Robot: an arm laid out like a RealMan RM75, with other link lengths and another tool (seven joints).
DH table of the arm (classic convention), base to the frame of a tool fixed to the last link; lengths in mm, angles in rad. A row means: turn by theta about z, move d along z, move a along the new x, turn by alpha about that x. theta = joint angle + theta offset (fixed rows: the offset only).
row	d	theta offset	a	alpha
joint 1	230.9	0.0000	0.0	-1.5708
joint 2	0.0	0.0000	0.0	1.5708
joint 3	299.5	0.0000	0.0	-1.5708
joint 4	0.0	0.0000	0.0	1.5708
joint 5	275.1	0.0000	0.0	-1.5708
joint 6	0.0	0.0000	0.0	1.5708
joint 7	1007.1	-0.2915	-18.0	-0.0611
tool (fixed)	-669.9	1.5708	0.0	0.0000
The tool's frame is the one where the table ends.
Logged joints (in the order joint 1, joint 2, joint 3, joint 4, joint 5, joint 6, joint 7), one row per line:
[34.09 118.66 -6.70 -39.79 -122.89 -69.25 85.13]
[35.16 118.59 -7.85 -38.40 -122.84 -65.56 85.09]
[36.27 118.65 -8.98 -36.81 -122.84 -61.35 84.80]
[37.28 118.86 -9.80 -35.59 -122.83 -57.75 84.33]
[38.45 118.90 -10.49 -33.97 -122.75 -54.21 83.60]
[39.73 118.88 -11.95 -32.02 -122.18 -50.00 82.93]
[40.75 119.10 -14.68 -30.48 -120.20 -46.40 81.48]
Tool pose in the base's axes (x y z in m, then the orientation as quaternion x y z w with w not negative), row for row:
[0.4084 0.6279 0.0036 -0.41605 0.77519 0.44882 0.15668]
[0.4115 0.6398 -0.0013 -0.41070 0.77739 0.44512 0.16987]
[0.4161 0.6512 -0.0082 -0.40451 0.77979 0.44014 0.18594]
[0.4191 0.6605 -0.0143 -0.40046 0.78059 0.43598 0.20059]
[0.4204 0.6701 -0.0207 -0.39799 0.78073 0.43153 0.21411]
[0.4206 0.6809 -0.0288 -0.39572 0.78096 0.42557 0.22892]
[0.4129 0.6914 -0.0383 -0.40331 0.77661 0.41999 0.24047]
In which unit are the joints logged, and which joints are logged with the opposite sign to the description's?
The joints are logged in degrees. Opposite sign: none.
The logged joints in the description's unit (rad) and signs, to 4 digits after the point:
[0.5950 2.0710 -0.1169 -0.6945 -2.1448 -1.2086 1.4858]
[0.6137 2.0698 -0.1370 -0.6702 -2.1440 -1.1442 1.4851]
[0.6330 2.0708 -0.1567 -0.6425 -2.1440 -1.0708 1.4800]
[0.6507 2.0745 -0.1710 -0.6212 -2.1438 -1.0079 1.4718]
[0.6711 2.0752 -0.1831 -0.5929 -2.1424 -0.9461 1.4591]
[0.6934 2.0748 -0.2086 -0.5589 -2.1324 -0.8727 1.4474]
[0.7112 2.0787 -0.2562 -0.5320 -2.0979 -0.8098 1.4221]

